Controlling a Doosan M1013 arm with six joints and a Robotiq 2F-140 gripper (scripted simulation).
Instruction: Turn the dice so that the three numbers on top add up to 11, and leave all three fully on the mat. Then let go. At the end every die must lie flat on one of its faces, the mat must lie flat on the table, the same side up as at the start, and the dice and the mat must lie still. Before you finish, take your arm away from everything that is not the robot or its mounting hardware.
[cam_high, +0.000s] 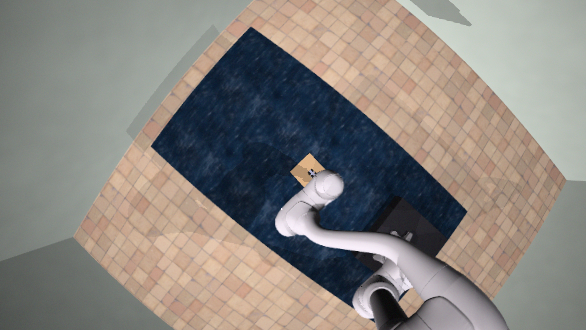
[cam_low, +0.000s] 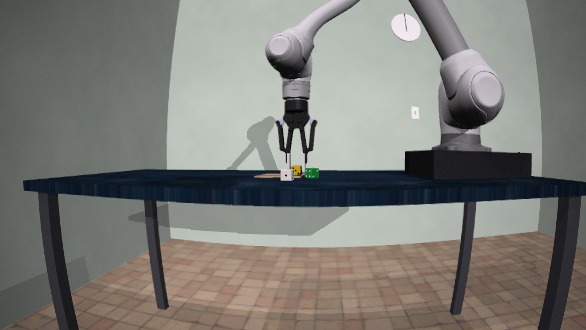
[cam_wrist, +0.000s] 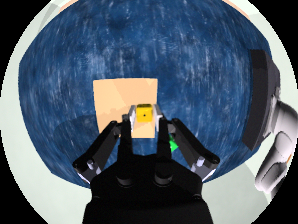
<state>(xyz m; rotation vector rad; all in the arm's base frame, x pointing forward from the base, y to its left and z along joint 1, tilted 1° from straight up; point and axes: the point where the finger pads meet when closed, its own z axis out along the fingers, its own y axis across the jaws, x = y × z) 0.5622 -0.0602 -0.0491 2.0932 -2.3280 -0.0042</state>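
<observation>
The yellow die is 20 mm below my hand. From my hand the other things lie so: white die: 180 mm to the left, 20 mm below, 20 mm ahead; green die: 90 mm to the left, 50 mm behind, 20 mm below; tan mat: 50 mm ahead, 40 mm below.
</observation>
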